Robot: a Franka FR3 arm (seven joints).
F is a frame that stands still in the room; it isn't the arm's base.
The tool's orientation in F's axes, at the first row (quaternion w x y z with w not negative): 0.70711 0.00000 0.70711 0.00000
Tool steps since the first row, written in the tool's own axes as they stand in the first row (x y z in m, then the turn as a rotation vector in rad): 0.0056 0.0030 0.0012 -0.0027 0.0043 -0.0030; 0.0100 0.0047 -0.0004 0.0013 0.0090 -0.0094; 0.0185 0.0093 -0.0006 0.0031 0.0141 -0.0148; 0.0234 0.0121 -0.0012 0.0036 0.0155 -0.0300; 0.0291 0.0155 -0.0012 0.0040 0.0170 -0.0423
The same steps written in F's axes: 0.0012 0.0030 -0.0056 -0.0030 0.0043 0.0027; -0.0004 0.0047 -0.0100 -0.0094 0.0090 -0.0013; -0.0006 0.0093 -0.0185 -0.0148 0.0141 -0.0031; -0.0012 0.0121 -0.0234 -0.0300 0.0155 -0.0036; -0.0012 0.0155 -0.0291 -0.0423 0.0170 -0.0040
